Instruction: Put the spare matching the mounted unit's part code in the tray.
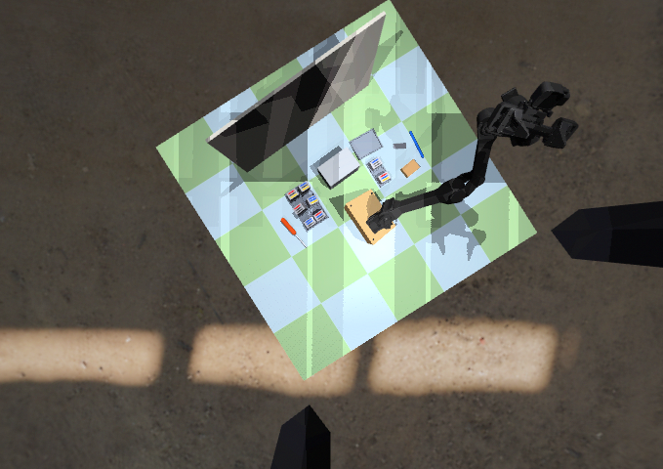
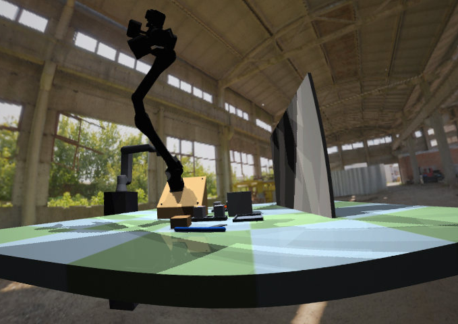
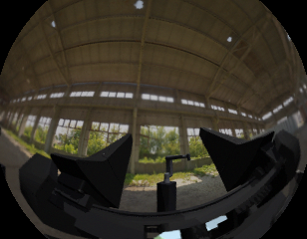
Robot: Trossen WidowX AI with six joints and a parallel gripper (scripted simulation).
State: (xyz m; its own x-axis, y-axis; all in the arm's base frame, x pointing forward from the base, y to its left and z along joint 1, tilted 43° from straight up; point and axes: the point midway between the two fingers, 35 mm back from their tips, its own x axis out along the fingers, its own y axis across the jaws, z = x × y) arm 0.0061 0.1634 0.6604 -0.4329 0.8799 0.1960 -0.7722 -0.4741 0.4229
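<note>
The yellow-and-blue striped spare lies 71 cm below my gripper tip, 46 cm to the left of it and 29 cm ahead of it. The rest, counted from my gripper tip: blue pen 75 cm below, 21 cm ahead, 9 cm to the right; then brown block 74 cm below, 14 cm ahead, 1 cm to the left; then grey mounted unit 70 cm below, 33 cm ahead, 29 cm to the left.
</note>
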